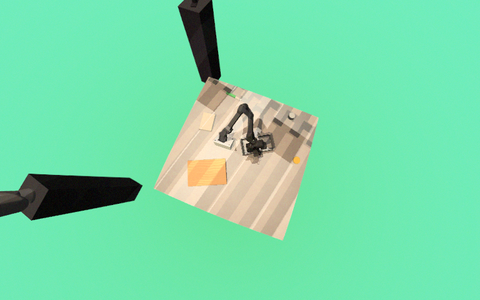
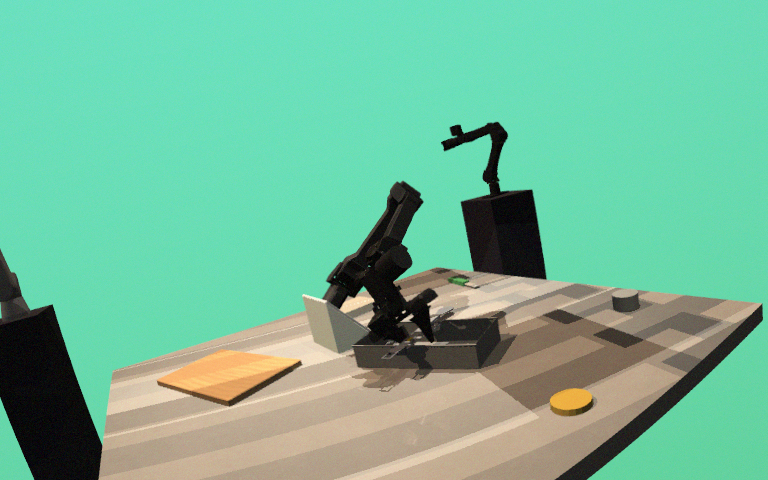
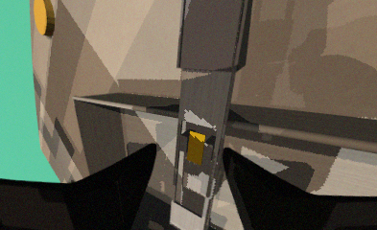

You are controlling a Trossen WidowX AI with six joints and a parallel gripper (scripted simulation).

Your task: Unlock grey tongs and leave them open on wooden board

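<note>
The yellow lock piece lies 30 mm to the right of my gripper tip and 30 mm above it. The rest, counted from my gripper tip: yellow disc 380 mm ahead, 70 mm to the left, 30 mm below; then wooden board 420 mm to the right, 350 mm behind, 30 mm below; then grey roasting tin 40 mm behind, 20 mm to the left, 10 mm below.
</note>
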